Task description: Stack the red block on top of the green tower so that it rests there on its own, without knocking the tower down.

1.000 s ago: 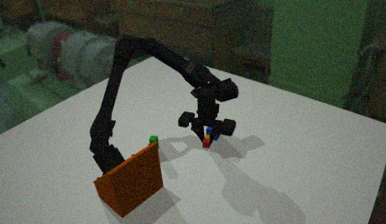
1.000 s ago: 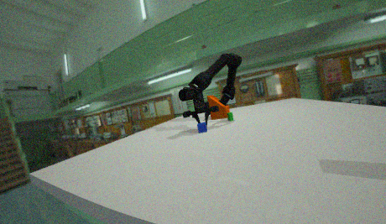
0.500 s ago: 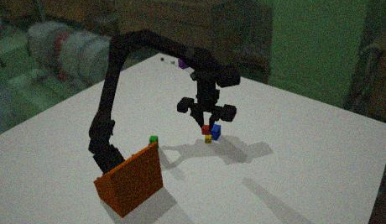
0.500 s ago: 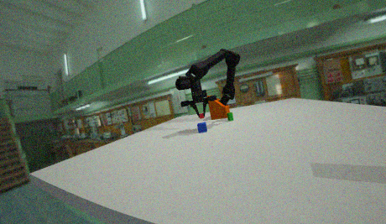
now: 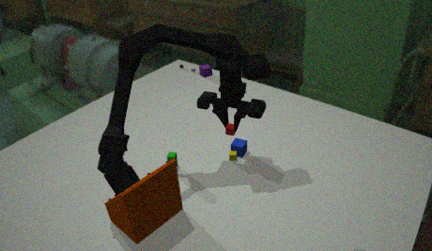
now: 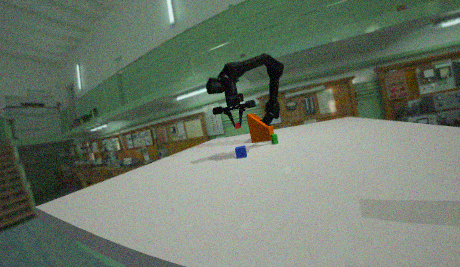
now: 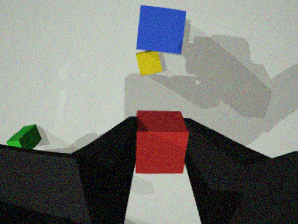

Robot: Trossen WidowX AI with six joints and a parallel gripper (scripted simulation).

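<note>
Right now the green block is 140 mm behind my gripper tip, 120 mm to the left of it and 90 mm below it. Round my gripper tip: blue block (100 mm below, 50 mm ahead, 20 mm to the left); then small yellow block (110 mm below, 10 mm to the left, 10 mm ahead); then red block (10 mm behind).
</note>
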